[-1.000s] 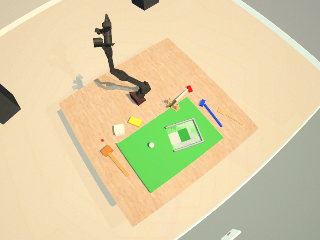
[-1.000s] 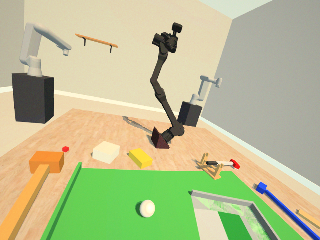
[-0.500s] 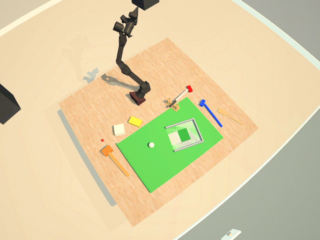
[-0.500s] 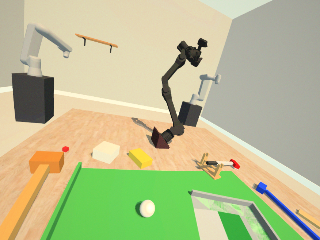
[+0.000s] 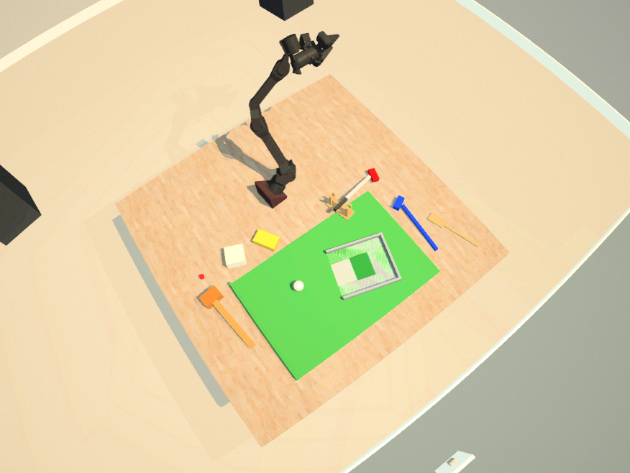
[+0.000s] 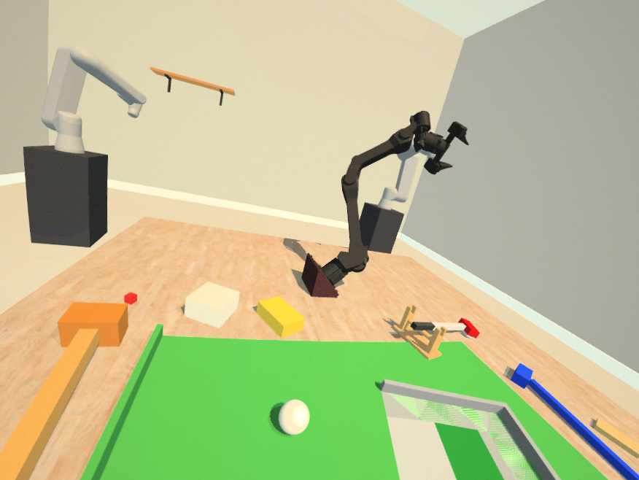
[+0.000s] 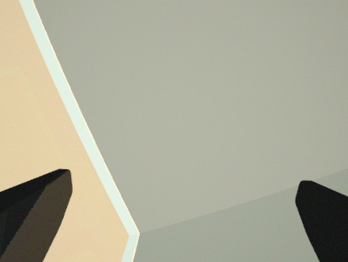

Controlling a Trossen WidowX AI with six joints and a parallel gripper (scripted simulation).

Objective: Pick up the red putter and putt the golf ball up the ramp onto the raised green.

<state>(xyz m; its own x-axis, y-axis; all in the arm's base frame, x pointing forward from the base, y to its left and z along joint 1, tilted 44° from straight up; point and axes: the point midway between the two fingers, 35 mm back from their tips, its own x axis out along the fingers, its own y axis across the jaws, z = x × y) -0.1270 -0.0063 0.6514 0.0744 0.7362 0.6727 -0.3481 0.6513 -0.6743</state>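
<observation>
The red putter is 350 mm ahead of my gripper tip, 220 mm to the right of it and 490 mm below it. From my gripper tip the other things lie so: blue putter: 630 mm ahead, 150 mm to the right, 510 mm below; then yellow block: 250 mm ahead, 660 mm to the right, 510 mm below; then tan stick: 750 mm ahead, 50 mm to the right, 520 mm below.
</observation>
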